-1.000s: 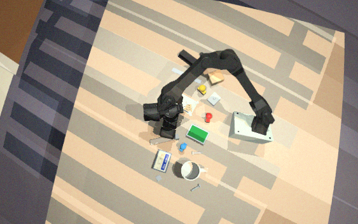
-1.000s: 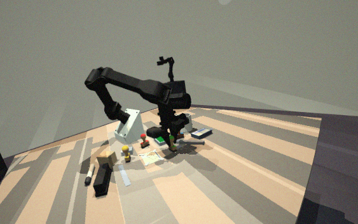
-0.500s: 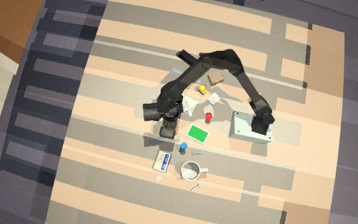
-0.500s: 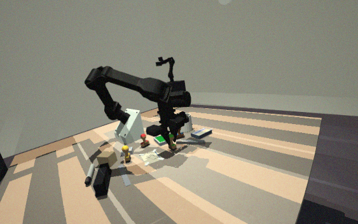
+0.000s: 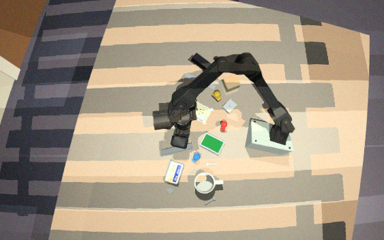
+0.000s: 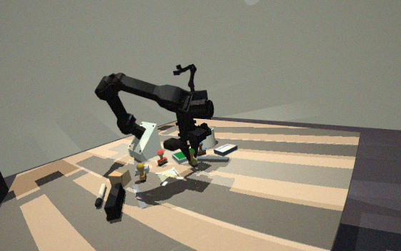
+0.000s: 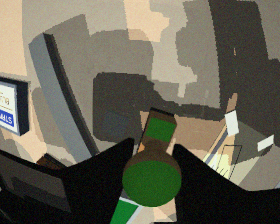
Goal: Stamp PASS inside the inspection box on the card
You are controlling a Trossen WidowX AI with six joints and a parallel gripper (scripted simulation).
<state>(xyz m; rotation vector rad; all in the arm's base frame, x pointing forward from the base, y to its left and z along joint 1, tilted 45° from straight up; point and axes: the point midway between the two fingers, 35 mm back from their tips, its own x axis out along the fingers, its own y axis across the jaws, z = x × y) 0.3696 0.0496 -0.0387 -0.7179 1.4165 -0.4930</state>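
The green ink pad is 13 cm behind my gripper tip, 2 cm to the left of it and 4 cm below it. Also, from my gripper tip: green-knobbed stamp right at my gripper tip; blue stamp 9 cm behind, 10 cm to the left, 2 cm below; card 3 cm behind, 9 cm to the right, 4 cm below.
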